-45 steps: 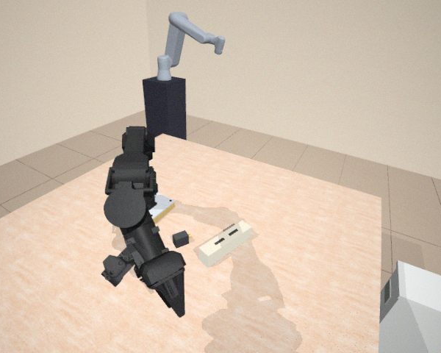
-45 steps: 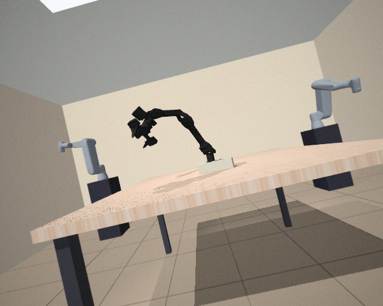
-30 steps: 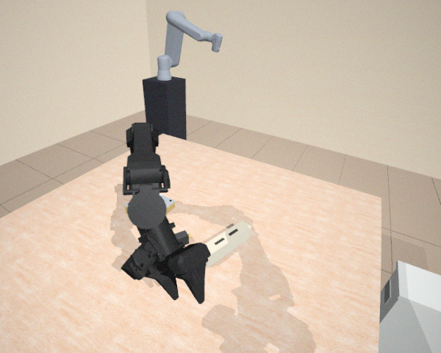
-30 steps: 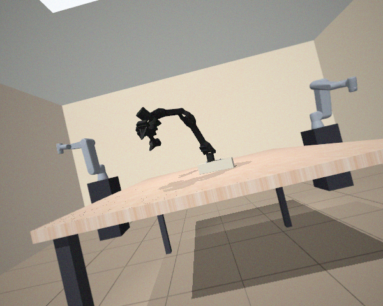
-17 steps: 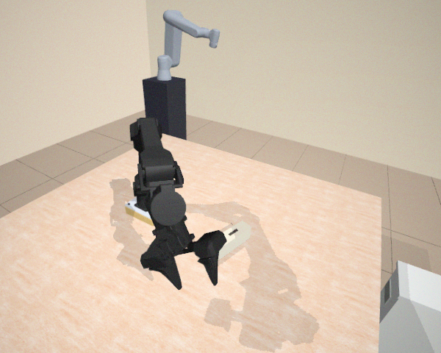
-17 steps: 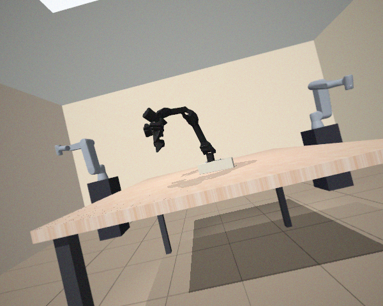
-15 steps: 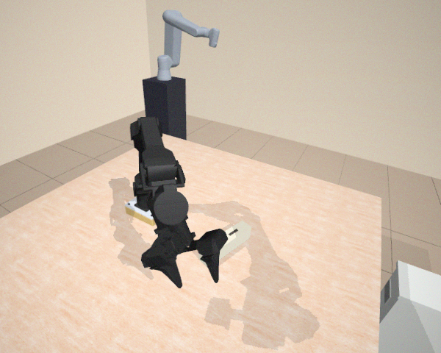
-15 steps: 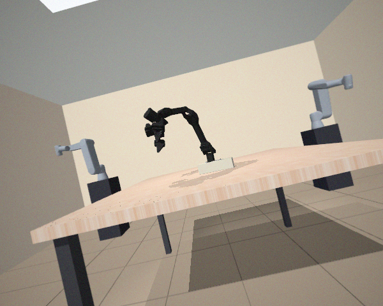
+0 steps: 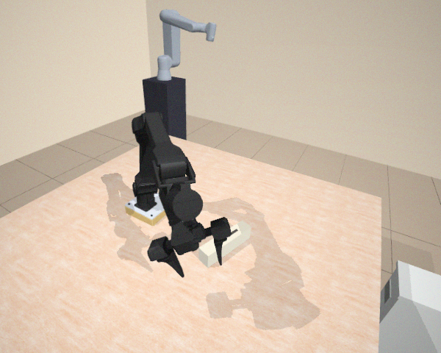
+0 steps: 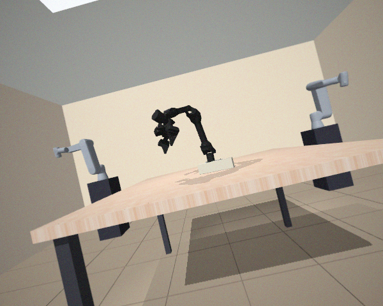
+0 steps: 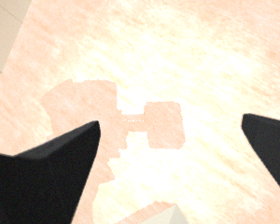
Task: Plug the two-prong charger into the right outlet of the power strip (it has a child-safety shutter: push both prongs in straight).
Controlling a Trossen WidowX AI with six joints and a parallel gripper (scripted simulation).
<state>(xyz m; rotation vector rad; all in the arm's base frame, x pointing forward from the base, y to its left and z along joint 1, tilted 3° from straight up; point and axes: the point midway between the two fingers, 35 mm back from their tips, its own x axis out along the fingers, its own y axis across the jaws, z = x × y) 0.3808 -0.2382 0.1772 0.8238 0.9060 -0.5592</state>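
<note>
My gripper tip is 190 mm past the two-prong charger, 190 mm to the right of it and 160 mm above it.
</note>
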